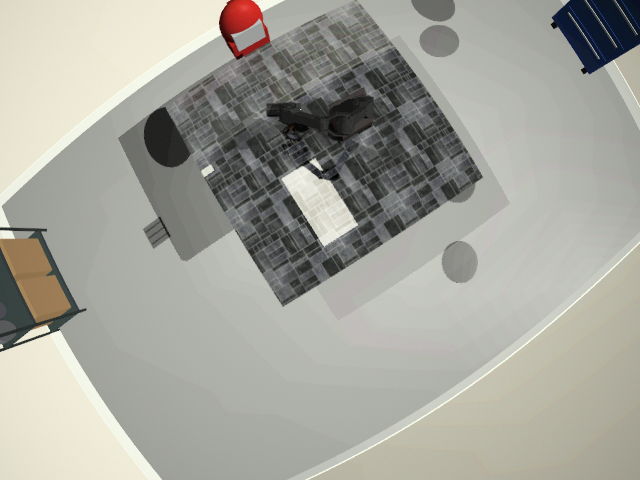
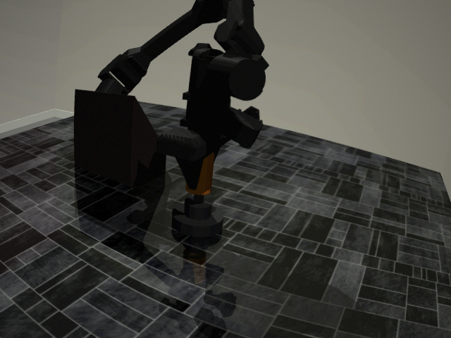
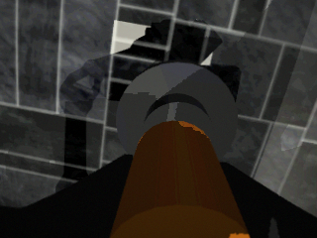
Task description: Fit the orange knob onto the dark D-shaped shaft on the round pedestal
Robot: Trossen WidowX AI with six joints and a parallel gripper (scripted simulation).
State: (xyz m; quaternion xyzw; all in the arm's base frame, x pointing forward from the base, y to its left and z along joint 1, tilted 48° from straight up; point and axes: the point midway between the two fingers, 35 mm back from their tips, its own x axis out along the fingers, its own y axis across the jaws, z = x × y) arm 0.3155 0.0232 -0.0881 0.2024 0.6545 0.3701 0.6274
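My gripper tip is 2 cm below the orange knob. Also, from my gripper tip: round pedestal (4 cm below).
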